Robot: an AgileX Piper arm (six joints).
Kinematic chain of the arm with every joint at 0, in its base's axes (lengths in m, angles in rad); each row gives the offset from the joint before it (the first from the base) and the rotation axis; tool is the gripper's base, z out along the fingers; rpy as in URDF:
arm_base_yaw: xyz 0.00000 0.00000 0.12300 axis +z
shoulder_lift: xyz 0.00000 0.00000 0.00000 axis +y
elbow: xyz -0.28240 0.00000 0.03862 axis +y
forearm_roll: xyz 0.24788 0.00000 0.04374 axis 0.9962 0 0.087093
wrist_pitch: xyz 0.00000 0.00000 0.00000 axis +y
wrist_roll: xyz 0.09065 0.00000 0.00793 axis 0.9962 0 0.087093
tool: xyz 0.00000 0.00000 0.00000 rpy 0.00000 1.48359 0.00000
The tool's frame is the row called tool.
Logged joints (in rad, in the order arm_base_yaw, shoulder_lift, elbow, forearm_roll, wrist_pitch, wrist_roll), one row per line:
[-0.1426 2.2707 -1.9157 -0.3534 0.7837 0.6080]
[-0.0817 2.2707 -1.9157 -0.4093 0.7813 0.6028]
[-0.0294 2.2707 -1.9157 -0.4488 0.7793 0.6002]
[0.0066 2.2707 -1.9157 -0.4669 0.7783 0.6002]
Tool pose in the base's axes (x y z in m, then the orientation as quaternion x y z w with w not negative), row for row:
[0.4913 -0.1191 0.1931 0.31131 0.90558 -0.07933 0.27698]
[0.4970 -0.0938 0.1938 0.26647 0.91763 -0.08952 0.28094]
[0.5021 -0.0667 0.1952 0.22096 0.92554 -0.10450 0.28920]
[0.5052 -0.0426 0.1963 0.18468 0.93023 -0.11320 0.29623]
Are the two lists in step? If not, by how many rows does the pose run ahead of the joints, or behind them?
The pose runs 1 row behind the joints: the pose in row i belongs to the joints in row i - 1.
